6 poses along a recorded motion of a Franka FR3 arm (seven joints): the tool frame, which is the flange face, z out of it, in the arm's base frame.
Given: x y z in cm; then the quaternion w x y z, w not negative.
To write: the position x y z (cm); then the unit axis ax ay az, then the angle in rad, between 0 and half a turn. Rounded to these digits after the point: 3 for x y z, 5 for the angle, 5 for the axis.
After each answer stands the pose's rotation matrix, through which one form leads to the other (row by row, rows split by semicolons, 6 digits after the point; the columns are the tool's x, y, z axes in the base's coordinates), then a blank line. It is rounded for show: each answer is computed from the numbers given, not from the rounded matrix.
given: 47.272 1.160 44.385 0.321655 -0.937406 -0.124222 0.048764
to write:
47.272 1.160 44.385 -0.99002 -0.13119 0.05150 2.48664
0.964382 0.201522 -0.171336; 0.264263 -0.762214 0.590927; -0.011510 -0.615157 -0.788320

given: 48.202 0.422 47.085 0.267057 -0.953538 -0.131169 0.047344
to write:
48.202 0.422 47.085 -0.98947 -0.13611 0.04913 2.60092
0.961107 0.224862 -0.160348; 0.275436 -0.822951 0.496877; -0.020229 -0.521718 -0.852878

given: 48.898 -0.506 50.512 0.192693 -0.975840 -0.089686 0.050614
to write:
48.898 -0.506 50.512 -0.99448 -0.09140 0.05158 2.75378
0.978789 0.155532 -0.133346; 0.194544 -0.909652 0.366996; -0.064219 -0.385154 -0.920615

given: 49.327 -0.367 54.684 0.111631 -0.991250 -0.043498 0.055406
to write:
49.327 -0.367 54.684 -0.99748 -0.04377 0.05575 2.91786
0.990076 0.073865 -0.119554; 0.098605 -0.971293 0.216488; -0.100131 -0.226129 -0.968937

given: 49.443 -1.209 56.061 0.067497 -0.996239 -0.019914 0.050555
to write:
49.443 -1.209 56.061 -0.99852 -0.01996 0.05067 3.00650
0.994095 0.032854 -0.103418; 0.046503 -0.990095 0.132473; -0.098041 -0.136500 -0.985777

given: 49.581 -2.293 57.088 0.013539 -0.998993 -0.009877 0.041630
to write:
49.581 -2.293 57.088 -0.99908 -0.00988 0.04163 3.11451
0.996339 0.018607 -0.083444; 0.020861 -0.999438 0.026228; -0.082909 -0.027873 -0.996167

